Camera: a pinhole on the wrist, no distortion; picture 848 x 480 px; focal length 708.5 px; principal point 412.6 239.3 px. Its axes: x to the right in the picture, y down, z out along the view. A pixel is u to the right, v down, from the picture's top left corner.
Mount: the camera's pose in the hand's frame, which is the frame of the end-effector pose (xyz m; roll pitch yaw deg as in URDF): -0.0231 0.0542 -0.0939 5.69 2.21 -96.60
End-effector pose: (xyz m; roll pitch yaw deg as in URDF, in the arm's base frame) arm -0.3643 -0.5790 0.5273 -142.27 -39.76 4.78
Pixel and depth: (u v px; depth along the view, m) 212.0 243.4 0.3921
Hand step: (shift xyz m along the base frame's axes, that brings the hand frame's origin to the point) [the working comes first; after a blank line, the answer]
In the camera's frame: -0.1110 0.0023 0.3921

0.1691 0.0767 -0.2860
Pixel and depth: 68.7 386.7 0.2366
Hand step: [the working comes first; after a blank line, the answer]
In the camera's frame: -0.1148 0.0492 0.2366

0.1504 -0.0188 -0.1558
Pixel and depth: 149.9 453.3 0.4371
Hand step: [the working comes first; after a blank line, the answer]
In the camera's frame: -0.1621 0.1320 0.4371

0.3108 0.0980 -0.2555
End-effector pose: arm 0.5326 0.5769 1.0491 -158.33 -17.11 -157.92
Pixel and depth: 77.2 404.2 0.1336
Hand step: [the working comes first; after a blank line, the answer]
In the camera's frame: -0.0632 0.0311 0.1336

-0.0555 0.0698 -0.0779
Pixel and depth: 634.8 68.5 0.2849
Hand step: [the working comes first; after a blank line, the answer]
In the camera's frame: 0.0894 -0.0687 0.2849

0.1104 -0.0607 -0.1855
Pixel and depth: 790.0 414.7 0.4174
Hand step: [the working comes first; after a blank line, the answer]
In the camera's frame: 0.2223 0.1033 0.4174

0.0392 -0.3032 -0.2166
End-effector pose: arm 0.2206 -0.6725 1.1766 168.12 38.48 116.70
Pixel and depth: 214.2 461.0 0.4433
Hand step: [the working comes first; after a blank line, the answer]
In the camera's frame: -0.1241 0.1387 0.4433

0.2600 -0.0245 -0.3073
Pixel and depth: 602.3 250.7 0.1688
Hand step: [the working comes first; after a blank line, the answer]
In the camera's frame: 0.0452 0.0027 0.1688

0.0520 -0.0603 -0.0280
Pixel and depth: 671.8 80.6 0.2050
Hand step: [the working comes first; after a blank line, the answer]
In the camera's frame: 0.0750 -0.0459 0.2050

0.0648 -0.1262 -0.0207
